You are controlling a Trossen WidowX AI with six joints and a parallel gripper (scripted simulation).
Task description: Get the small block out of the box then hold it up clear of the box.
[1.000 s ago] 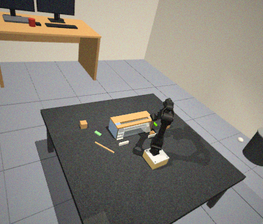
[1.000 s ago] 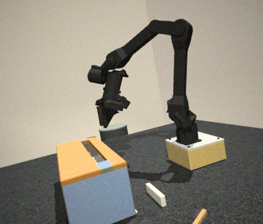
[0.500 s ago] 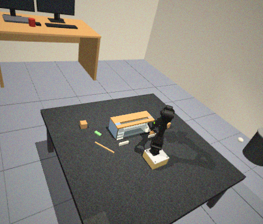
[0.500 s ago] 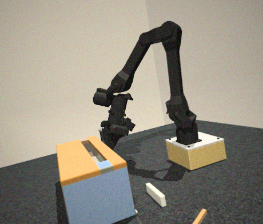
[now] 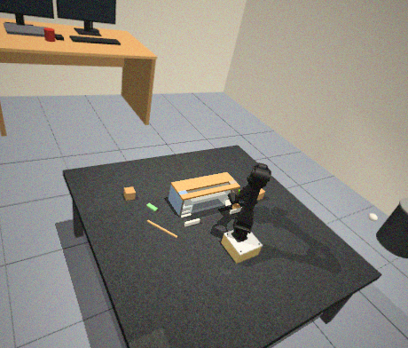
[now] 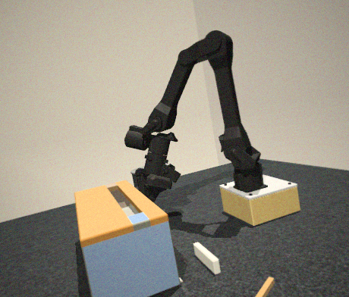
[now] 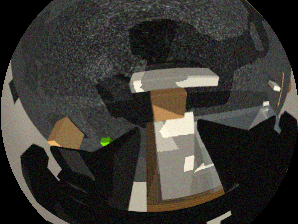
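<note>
My gripper tip is now 1 cm past the tan block and 3 cm above it. Round my gripper tip: box (7 cm ahead, 16 cm to the left, 2 cm above); then wooden stick (1 cm behind, 48 cm to the left, 4 cm below).
</note>
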